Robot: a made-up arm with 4 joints.
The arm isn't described. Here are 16 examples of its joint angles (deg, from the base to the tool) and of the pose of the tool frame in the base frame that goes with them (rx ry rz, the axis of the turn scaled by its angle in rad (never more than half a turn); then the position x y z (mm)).
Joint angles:
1: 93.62 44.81 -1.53 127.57
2: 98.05 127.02 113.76 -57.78
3: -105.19 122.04 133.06 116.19
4: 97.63 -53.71 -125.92 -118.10
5: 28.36 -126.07 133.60 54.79
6: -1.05 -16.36 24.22 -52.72
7: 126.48 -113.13 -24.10 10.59
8: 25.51 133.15 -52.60 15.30
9: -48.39 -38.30 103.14 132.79
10: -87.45 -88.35 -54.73 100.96
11: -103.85 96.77 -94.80 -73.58
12: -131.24 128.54 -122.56 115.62
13: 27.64 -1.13 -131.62 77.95
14: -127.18 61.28 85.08 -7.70
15: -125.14 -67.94 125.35 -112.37
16: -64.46 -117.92 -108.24 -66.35
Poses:
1: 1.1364 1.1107 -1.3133 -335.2 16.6 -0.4
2: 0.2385 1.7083 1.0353 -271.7 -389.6 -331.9
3: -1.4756 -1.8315 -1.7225 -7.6 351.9 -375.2
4: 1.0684 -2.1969 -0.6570 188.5 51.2 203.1
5: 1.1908 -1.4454 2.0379 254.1 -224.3 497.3
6: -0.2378 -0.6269 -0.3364 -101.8 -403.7 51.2
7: 2.2119 0.6370 -0.9259 -210.4 142.0 91.7
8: -1.4295 -1.5989 0.0374 23.1 -149.1 115.6
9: 0.7325 2.1674 -1.2591 -50.2 -403.6 369.2
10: 1.6650 -1.5532 -0.7200 124.5 40.5 41.9
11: -1.0486 1.2696 -1.1673 -127.8 85.3 18.0
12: -0.5917 -1.6067 0.5576 -203.4 33.4 -51.7
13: -1.1919 0.9493 1.5108 -46.8 179.4 37.2
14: 1.0880 0.1866 0.5886 312.1 105.3 -367.7
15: -0.7159 -2.4361 1.0611 234.7 -46.4 561.0
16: 1.3497 1.5920 0.6292 -100.7 118.8 176.5
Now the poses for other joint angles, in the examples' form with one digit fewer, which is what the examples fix.
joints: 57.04 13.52 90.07 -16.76
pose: -0.286 -0.413 -2.563 -459 159 -110
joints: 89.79 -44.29 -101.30 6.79
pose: 0.758 0.037 0.236 86 29 65
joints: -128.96 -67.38 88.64 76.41
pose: -1.302 0.756 -0.219 304 60 480
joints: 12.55 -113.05 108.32 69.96
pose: 0.687 -1.819 2.214 182 -237 537
